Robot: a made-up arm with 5 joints. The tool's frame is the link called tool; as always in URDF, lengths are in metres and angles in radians. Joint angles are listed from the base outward.
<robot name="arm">
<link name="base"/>
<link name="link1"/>
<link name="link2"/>
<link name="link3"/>
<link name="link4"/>
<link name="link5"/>
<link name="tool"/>
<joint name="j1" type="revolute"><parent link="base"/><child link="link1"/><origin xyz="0.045 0 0.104" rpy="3.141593 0 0"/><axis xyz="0 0 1"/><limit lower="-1.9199" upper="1.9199"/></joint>
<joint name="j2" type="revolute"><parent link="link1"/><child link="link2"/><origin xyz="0.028 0.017 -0.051" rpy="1.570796 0 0"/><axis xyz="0 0 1"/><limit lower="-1.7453" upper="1.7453"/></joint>
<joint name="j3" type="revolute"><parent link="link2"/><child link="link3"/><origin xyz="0.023 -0.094 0"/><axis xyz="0 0 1"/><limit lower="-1.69" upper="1.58"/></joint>
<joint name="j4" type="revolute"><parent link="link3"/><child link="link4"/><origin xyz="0.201 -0.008 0"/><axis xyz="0 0 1"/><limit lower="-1.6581" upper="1.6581"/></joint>
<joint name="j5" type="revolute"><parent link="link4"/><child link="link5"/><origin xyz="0.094 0 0.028" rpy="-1.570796 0 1.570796"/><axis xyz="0 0 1"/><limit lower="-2.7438" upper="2.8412"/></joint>
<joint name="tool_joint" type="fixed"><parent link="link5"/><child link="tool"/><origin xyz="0 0 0" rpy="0 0 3.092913"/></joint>
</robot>
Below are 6 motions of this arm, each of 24 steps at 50 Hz.
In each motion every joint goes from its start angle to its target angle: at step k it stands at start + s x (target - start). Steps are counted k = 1, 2, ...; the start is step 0. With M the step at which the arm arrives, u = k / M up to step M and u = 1 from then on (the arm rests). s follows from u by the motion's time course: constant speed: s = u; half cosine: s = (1 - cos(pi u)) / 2; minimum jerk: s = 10 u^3 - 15 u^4 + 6 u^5.
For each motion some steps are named. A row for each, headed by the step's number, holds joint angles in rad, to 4 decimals.
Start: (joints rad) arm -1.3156 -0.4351 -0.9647 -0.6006 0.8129
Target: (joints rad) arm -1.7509 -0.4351 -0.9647 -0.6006 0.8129
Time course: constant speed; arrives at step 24
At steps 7, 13, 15, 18, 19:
7: -1.4426 -0.4351 -0.9647 -0.6006 0.8129
13: -1.5514 -0.4351 -0.9647 -0.6006 0.8129
15: -1.5877 -0.4351 -0.9647 -0.6006 0.8129
18: -1.6421 -0.4351 -0.9647 -0.6006 0.8129
19: -1.6602 -0.4351 -0.9647 -0.6006 0.8129

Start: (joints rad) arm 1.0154 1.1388 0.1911 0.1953 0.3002
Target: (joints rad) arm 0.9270 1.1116 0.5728 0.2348 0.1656
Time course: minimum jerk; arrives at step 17
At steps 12, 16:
12: 0.9407 1.1158 0.5135 0.2287 0.1865
16: 0.9272 1.1117 0.5721 0.2347 0.1659

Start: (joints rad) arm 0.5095 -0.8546 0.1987 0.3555 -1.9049
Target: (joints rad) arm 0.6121 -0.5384 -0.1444 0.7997 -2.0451
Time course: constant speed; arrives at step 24
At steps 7, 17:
7: 0.5394 -0.7624 0.0986 0.4851 -1.9458
17: 0.5822 -0.6306 -0.0443 0.6701 -2.0042

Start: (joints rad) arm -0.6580 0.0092 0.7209 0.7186 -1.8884
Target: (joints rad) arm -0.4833 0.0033 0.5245 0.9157 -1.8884
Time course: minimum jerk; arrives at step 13
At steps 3, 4, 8, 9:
3: -0.6433 0.0087 0.7043 0.7352 -1.8884
4: -0.6277 0.0082 0.6868 0.7528 -1.8884
8: -0.5342 0.0050 0.5817 0.8583 -1.8884
9: -0.5136 0.0043 0.5586 0.8815 -1.8884

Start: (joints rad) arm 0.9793 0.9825 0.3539 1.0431 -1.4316
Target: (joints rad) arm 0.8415 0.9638 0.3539 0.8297 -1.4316
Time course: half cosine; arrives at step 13
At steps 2, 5, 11, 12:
2: 0.9714 0.9814 0.3539 1.0309 -1.4316
5: 0.9348 0.9765 0.3539 0.9742 -1.4316
11: 0.8494 0.9649 0.3539 0.8419 -1.4316
12: 0.8435 0.9641 0.3539 0.8328 -1.4316

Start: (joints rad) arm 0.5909 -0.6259 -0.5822 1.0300 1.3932
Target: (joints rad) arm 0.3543 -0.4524 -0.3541 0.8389 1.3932
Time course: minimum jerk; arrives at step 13
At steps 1, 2, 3, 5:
1: 0.5899 -0.6252 -0.5813 1.0292 1.3932
2: 0.5842 -0.6210 -0.5757 1.0245 1.3932
3: 0.5710 -0.6113 -0.5630 1.0139 1.3932
5: 0.5220 -0.5754 -0.5158 0.9743 1.3932

